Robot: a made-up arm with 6 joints.
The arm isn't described. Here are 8 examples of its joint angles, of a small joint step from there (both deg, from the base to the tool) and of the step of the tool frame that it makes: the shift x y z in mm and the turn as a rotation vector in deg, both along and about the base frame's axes.
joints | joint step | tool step
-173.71 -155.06 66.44 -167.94 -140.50 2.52 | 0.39 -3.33 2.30 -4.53 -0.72 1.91 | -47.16 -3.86 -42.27 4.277 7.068 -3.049
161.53 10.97 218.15 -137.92 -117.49 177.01 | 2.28 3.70 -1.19 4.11 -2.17 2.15 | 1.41 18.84 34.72 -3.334 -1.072 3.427
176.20 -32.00 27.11 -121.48 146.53 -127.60 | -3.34 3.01 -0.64 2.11 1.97 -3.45 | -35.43 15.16 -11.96 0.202 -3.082 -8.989
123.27 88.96 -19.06 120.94 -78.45 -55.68 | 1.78 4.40 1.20 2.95 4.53 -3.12 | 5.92 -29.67 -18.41 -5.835 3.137 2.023
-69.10 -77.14 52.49 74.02 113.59 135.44 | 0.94 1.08 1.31 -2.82 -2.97 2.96 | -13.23 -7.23 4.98 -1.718 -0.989 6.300
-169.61 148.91 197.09 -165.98 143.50 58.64 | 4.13 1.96 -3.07 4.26 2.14 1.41 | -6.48 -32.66 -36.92 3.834 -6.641 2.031
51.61 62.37 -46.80 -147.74 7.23 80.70 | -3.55 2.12 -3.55 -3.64 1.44 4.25 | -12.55 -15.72 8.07 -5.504 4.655 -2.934
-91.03 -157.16 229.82 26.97 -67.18 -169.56 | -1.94 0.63 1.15 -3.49 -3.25 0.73 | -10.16 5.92 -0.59 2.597 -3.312 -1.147
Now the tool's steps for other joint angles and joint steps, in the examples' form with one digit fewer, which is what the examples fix.
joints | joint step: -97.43 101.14 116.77 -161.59 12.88 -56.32 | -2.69 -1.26 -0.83 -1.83 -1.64 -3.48
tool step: -31.7 0.6 12.3 -2.96 -4.69 -1.45
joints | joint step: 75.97 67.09 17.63 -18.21 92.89 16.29 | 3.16 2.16 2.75 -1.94 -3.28 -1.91
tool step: -26.5 16.5 -9.9 -1.10 3.75 3.61
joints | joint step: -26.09 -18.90 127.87 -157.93 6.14 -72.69 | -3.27 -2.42 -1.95 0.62 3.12 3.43
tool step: 4.1 24.6 -6.0 4.56 0.53 -4.82
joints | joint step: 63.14 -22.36 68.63 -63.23 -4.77 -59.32 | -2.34 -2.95 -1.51 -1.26 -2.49 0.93
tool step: -14.9 -20.3 -4.1 -0.69 -2.22 -2.07
